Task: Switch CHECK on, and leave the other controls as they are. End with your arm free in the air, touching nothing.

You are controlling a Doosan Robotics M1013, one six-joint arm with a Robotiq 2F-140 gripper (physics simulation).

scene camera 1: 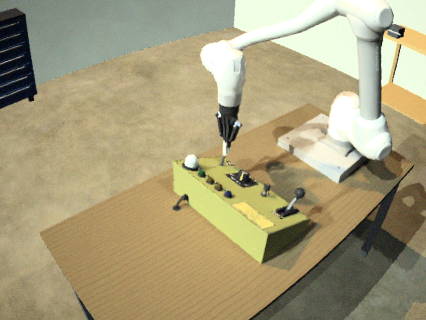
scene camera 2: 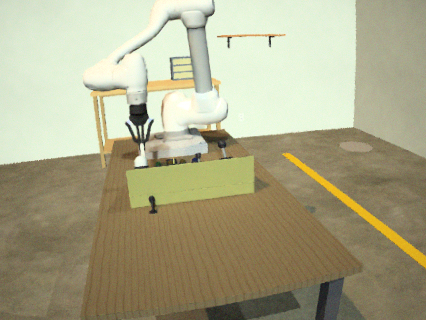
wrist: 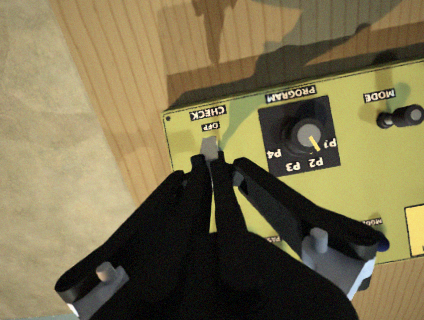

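Seen in the pictures: gripper, fingertip midpoint: [scene camera 1: 226,153] [wrist: 211,148]; arm's base, origin of the base link: [scene camera 1: 340,142] [scene camera 2: 176,136].
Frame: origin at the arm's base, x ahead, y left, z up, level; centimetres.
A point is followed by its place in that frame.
A yellow-green control box [scene camera 1: 220,216] @(x 81.3, y 4.2, z 2.1 cm) [scene camera 2: 192,184] @(x 81.4, y 1.1, z 1.7 cm) [wrist: 367,175] @(x 68.8, y 3.1, z 5.8 cm) stands on the table. The CHECK switch [scene camera 1: 222,161] @(x 62.9, y -17.4, z 5.2 cm) is a small grey lever near the box's far left end in scene camera 1, where it looks nearly upright. In the wrist view the CHECK label [wrist: 208,113] @(x 57.6, y -17.9, z 1.2 cm) and the OFF label [wrist: 210,126] @(x 59.4, y -17.9, z 1.9 cm) show, but the fingers hide the lever. My gripper [scene camera 1: 226,149] @(x 60.6, y -18.0, z 8.0 cm) [scene camera 2: 142,149] @(x 60.6, y -18.0, z 8.0 cm) [wrist: 211,148] @(x 60.6, y -18.0, z 8.0 cm) is shut and empty, pointing down, with its tips right at the top of the lever. Whether they touch it I cannot tell.
The PROGRAM knob [scene camera 1: 243,176] @(x 63.2, y -4.3, z 6.2 cm) [wrist: 308,135] @(x 61.4, y -5.9, z 6.4 cm) is beside the switch, its mark near P1. The MODE switch [scene camera 1: 266,190] @(x 61.8, y 7.1, z 6.3 cm) [wrist: 402,116] @(x 60.5, y 5.0, z 7.2 cm), a ball-topped lever [scene camera 1: 295,200] @(x 57.9, y 18.5, z 7.3 cm) [scene camera 2: 222,148] @(x 57.8, y 17.6, z 7.8 cm), a white dome [scene camera 1: 191,161] @(x 79.1, y -16.5, z 13.0 cm) [scene camera 2: 140,161] @(x 79.9, y -17.9, z 12.6 cm) and several coloured buttons are also on the box.
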